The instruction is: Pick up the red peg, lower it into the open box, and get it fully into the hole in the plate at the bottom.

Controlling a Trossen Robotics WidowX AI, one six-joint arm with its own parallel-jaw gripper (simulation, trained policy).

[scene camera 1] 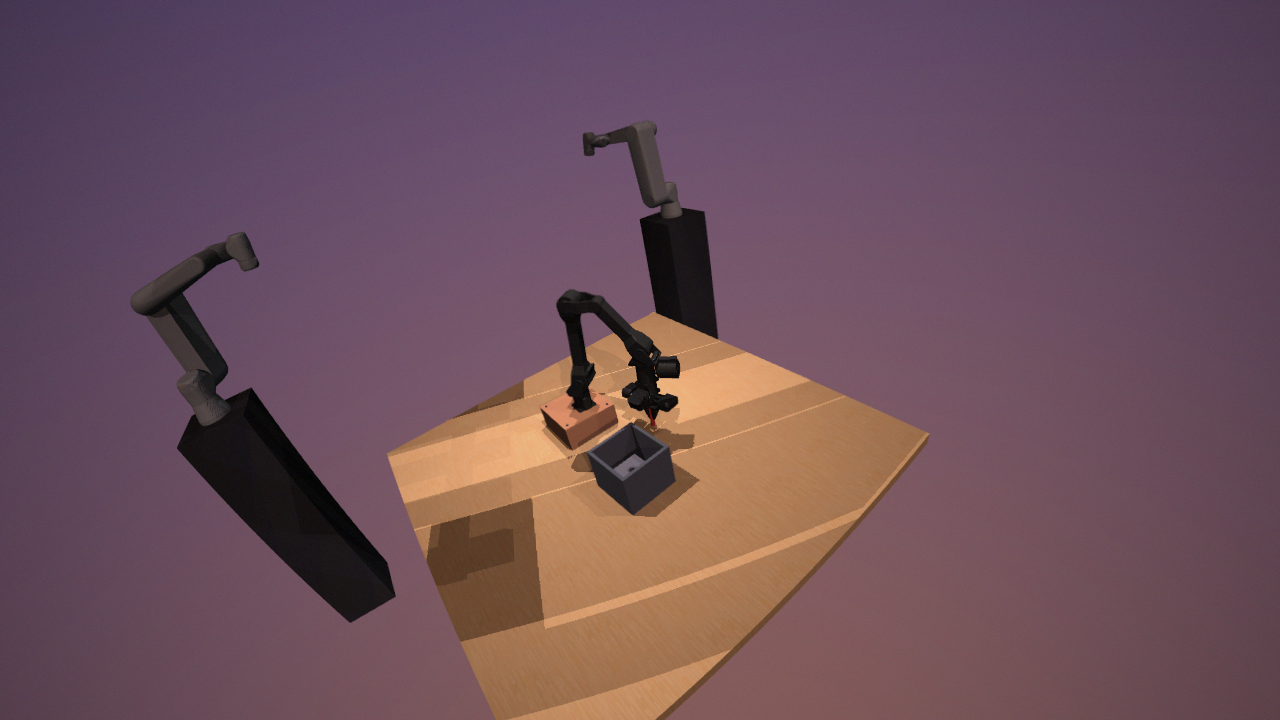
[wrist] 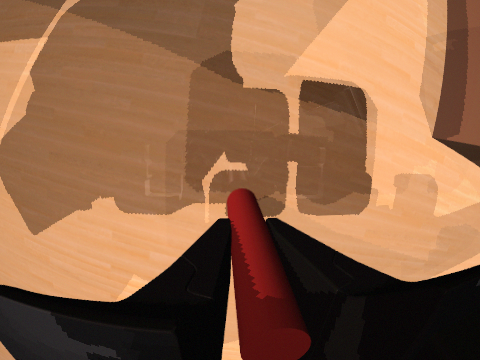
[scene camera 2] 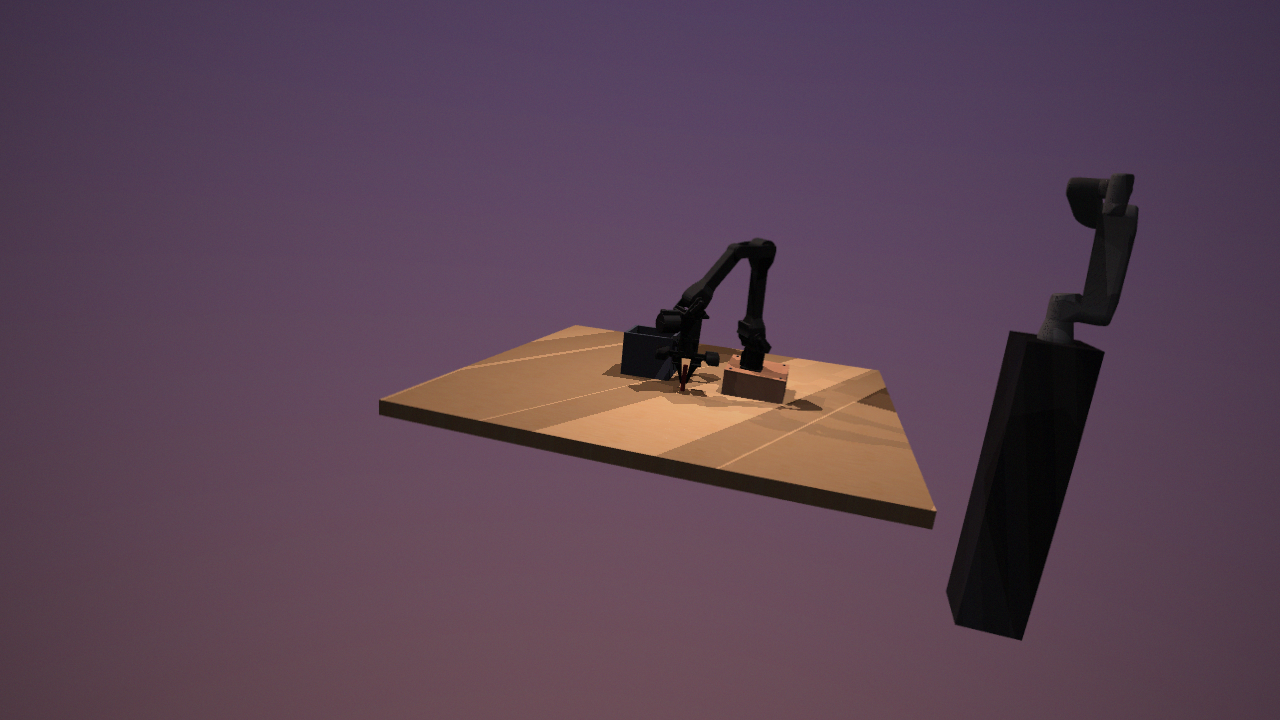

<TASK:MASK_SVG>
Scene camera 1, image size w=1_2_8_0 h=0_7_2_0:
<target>my gripper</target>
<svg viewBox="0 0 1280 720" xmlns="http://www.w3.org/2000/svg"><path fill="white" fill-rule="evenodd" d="M657 376L650 381L639 381L637 379L635 383L631 382L621 391L622 397L627 398L630 407L638 411L644 409L649 419L648 408L650 408L653 420L656 419L659 410L669 412L679 404L677 396L668 393L665 395L658 394L660 388L657 388L657 381L659 380Z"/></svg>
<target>dark box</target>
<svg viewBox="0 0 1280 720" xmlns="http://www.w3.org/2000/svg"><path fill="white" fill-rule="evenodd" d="M630 422L594 446L587 454L598 486L633 516L659 494L667 490L675 482L670 447ZM645 461L624 477L613 470L633 454L636 454Z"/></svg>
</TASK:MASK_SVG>
